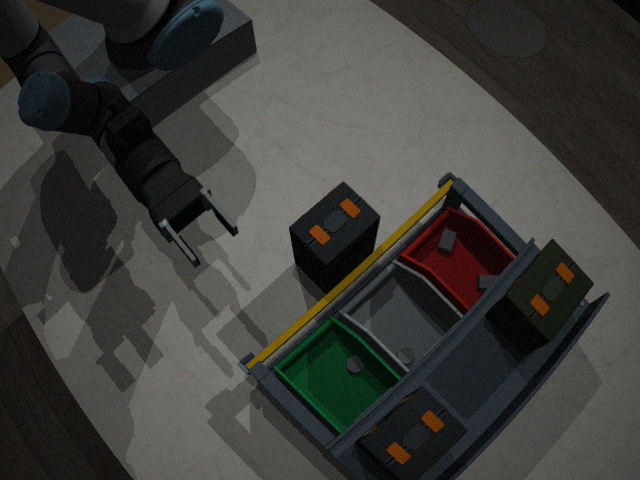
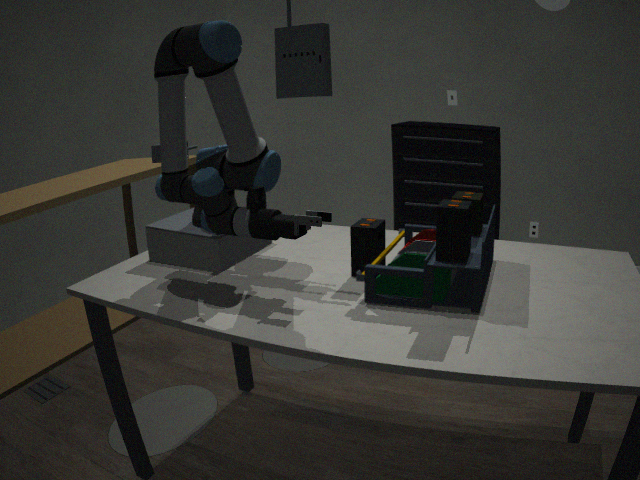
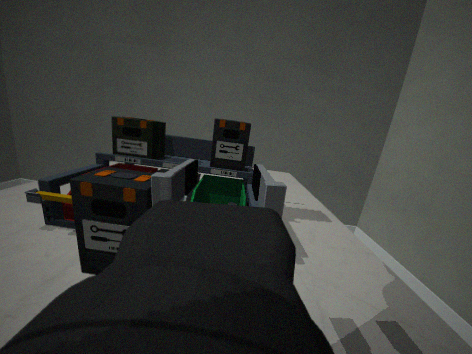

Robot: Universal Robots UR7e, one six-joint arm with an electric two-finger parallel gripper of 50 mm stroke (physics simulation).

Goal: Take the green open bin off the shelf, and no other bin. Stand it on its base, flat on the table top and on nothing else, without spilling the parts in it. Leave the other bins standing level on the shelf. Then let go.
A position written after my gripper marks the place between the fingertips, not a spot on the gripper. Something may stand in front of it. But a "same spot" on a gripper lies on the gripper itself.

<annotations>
my gripper: image 1 215, 247; image 2; image 3
green open bin: image 1 316, 368; image 2; image 3
same spot on my gripper: point(image 2: 313, 218) = point(image 3: 264, 168)
same spot on green open bin: point(image 3: 211, 189) = point(image 2: 449, 276)
</annotations>
